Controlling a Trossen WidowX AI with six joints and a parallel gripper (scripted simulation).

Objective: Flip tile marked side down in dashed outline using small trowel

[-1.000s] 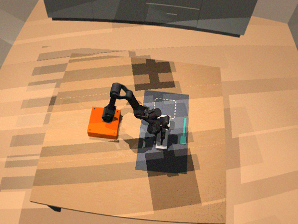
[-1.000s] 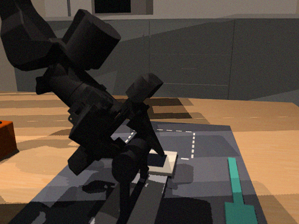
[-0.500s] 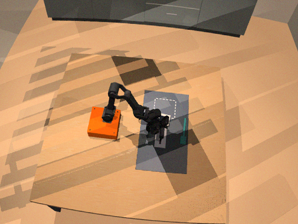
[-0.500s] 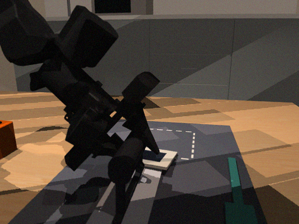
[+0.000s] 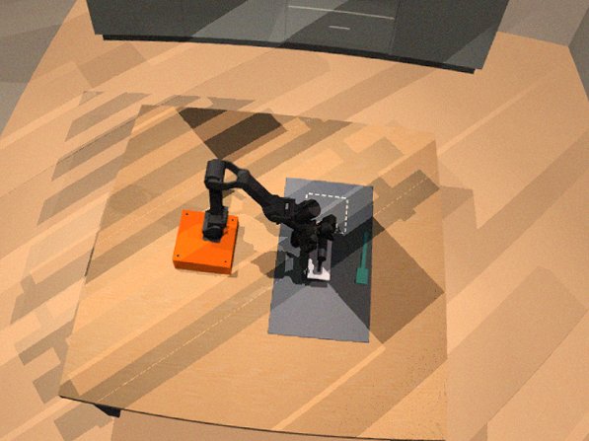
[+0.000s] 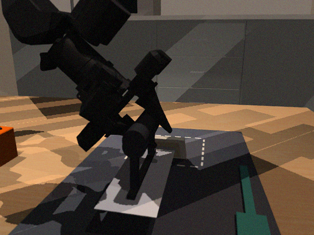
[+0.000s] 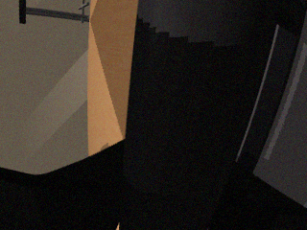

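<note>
Right now the tile is 2 cm behind my gripper tip, 9 cm to the left of it and 5 cm below it. The rest, counted from my gripper tip: grey mat 1 cm behind, 11 cm below; teal flat tool 13 cm ahead, 2 cm to the right, 9 cm below.
</note>
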